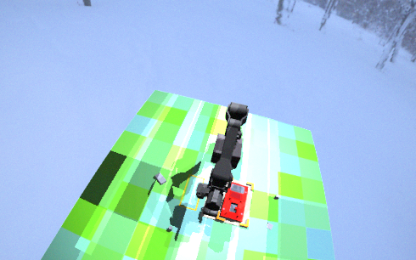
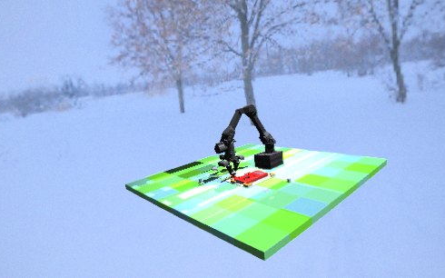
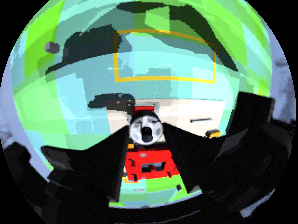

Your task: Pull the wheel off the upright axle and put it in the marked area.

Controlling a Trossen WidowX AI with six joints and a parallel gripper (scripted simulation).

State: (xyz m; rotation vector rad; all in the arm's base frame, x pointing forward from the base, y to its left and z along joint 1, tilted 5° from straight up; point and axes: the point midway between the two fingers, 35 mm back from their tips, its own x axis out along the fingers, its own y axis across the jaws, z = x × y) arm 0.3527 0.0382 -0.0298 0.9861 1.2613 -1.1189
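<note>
My gripper tip is right at the wheel. From my gripper tip the other things lie so: small grey block (280 mm to the right, 30 mm below, 10 mm behind); dark axle stand (right at my gripper tip).
</note>
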